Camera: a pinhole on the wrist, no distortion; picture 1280 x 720 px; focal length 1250.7 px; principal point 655.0 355.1 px. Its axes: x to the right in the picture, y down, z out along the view. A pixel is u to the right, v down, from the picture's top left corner.
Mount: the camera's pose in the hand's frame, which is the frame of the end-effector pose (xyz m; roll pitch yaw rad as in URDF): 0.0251 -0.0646 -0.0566 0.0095 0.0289 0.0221
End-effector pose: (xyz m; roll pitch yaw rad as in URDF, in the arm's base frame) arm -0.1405 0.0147 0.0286 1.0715 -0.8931 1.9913
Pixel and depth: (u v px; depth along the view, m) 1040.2 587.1 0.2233
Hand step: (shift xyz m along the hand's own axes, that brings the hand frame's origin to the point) 0.0994 -0.0236 0.1650
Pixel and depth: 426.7 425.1 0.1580
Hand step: 0.0007 -0.0578 0.1022
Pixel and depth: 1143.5 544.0 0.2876
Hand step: 0.1448 -0.0212 0.2280
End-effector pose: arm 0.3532 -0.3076 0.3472 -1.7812 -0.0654 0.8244
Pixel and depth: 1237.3 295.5 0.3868
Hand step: 0.2167 -0.0825 0.3246
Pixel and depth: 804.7 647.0 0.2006
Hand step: 0.0539 -0.0190 0.1437
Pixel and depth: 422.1 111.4 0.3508
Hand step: -0.0285 -0.1375 0.2953
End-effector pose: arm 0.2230 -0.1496 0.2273 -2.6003 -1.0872 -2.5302
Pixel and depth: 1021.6 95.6 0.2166
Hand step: 0.0958 -0.1100 0.1576
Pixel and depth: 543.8 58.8 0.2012
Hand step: 0.0141 -0.1144 0.1446
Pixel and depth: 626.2 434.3 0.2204
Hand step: 0.0261 -0.0527 0.1640
